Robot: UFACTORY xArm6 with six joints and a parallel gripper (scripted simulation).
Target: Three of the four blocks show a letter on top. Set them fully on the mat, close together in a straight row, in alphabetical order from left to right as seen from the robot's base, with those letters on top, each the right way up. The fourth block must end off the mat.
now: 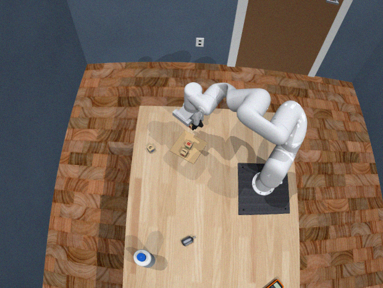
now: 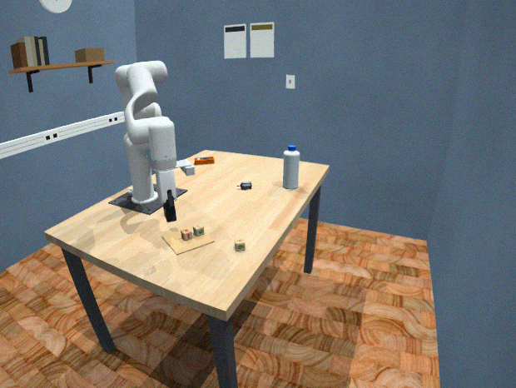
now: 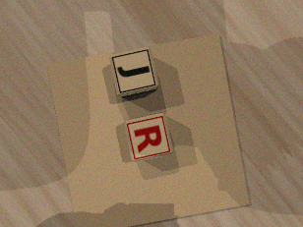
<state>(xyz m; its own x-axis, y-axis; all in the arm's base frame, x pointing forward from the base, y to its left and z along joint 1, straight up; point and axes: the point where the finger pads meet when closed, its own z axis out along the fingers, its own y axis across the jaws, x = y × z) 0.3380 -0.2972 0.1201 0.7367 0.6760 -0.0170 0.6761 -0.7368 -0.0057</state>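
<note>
My hand is 120 mm above the tan mat, 60 mm to the right of it and 20 mm short of it. The rest, counted from my hand: orange device 860 mm to the left, 300 mm behind, 110 mm below; small dark object 540 mm to the left, 110 mm below, 60 mm ahead.
</note>
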